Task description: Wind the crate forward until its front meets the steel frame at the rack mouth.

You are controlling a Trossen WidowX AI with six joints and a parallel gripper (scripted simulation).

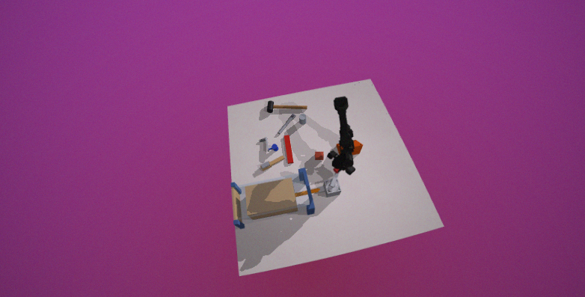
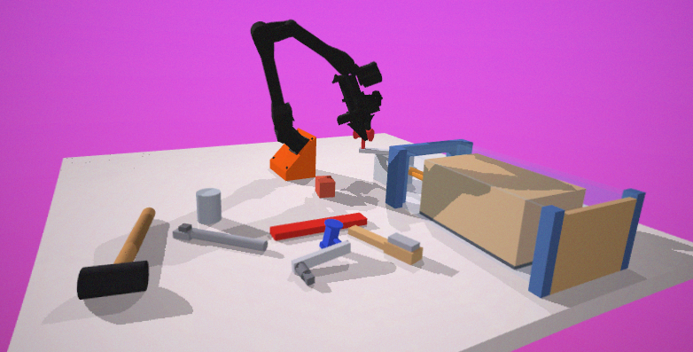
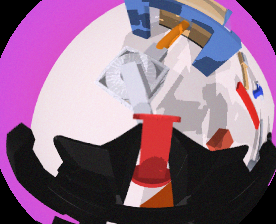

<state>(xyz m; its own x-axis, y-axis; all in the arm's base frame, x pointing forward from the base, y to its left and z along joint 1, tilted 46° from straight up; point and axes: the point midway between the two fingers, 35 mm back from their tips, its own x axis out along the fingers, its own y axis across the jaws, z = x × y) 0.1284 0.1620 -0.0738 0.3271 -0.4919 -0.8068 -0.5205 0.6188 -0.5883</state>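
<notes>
Now: gripper tip 1 cm short of the red-knobbed crank, 2 cm to the right of it and 3 cm above it. Round my gripper tip: red knob (1 cm behind, 1 cm to the right); then red bar (26 cm ahead, 30 cm to the right, 12 cm below); then grey winch (3 cm ahead, 7 cm to the left, 10 cm below).
</notes>
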